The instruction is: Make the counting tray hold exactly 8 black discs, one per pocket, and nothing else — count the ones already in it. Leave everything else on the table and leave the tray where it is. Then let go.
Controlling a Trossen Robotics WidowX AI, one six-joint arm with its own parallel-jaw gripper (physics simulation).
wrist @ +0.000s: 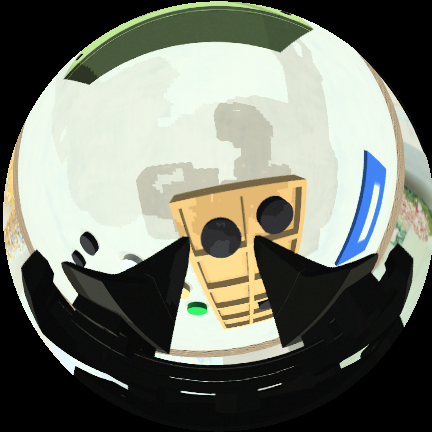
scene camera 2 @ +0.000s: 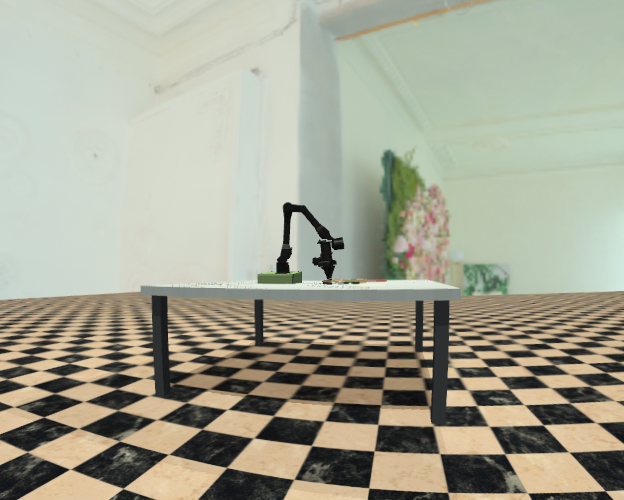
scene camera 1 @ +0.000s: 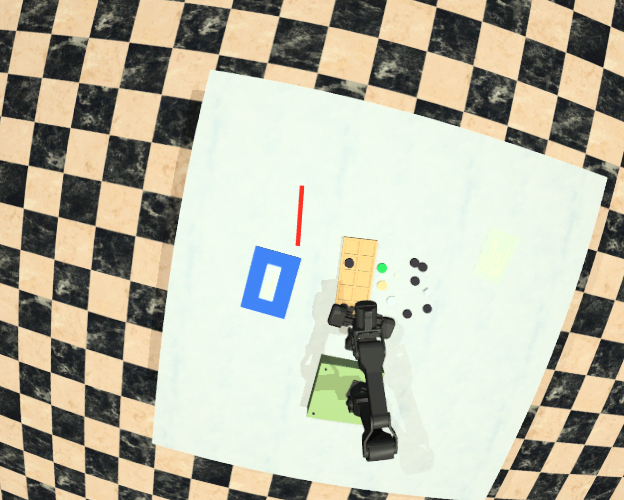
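The counting tray [scene camera 1: 363, 279] [wrist: 220, 272] is tan with two columns of pockets. One black disc [wrist: 275, 215] sits in the right pocket of the end row nearest the arm base in the wrist view. Another black disc [wrist: 221, 237] lies at the left pocket of that row, over its edge in this view; whether it is seated flat I cannot tell. A third black disc [scene camera 1: 348, 263] [wrist: 264, 304] is farther up the tray, partly hidden by a finger in the wrist view. My gripper [scene camera 2: 329, 278] [wrist: 221, 241] is partly open, low over the tray's near end, fingertips apart on either side of the left disc, holding nothing.
Several loose black discs [scene camera 1: 415, 281] [wrist: 89, 243] lie right of the tray in scene camera 1. Nearer are a green disc [scene camera 1: 381, 267] [wrist: 197, 308], a yellow disc [scene camera 1: 381, 285] and a white disc [scene camera 1: 391, 300]. A blue frame [scene camera 1: 251, 281] [wrist: 354, 230] and red bar [scene camera 1: 300, 216] lie left.
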